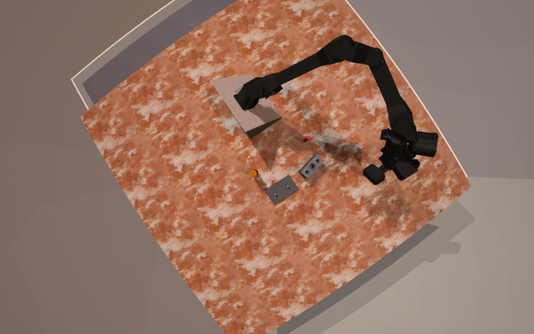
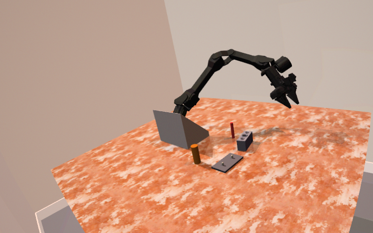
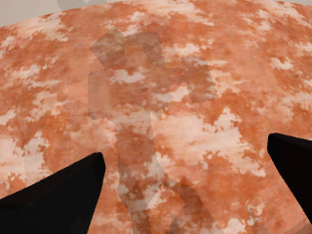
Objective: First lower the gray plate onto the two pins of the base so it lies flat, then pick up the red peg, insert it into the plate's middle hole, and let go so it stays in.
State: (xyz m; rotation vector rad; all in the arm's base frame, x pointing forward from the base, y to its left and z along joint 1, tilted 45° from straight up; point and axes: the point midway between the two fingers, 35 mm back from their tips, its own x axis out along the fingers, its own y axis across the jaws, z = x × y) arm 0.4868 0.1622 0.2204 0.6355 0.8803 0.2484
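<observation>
Now: the gray plate 17 cm behind my gripper tip, 18 cm to the right of it and 10 cm below it. The rest, counted from my gripper tip: orange cylinder 28 cm behind, 39 cm to the right, 10 cm below; then gray base 16 cm behind, 33 cm to the right, 13 cm below; then red peg 27 cm behind, 14 cm to the right, 10 cm below.
</observation>
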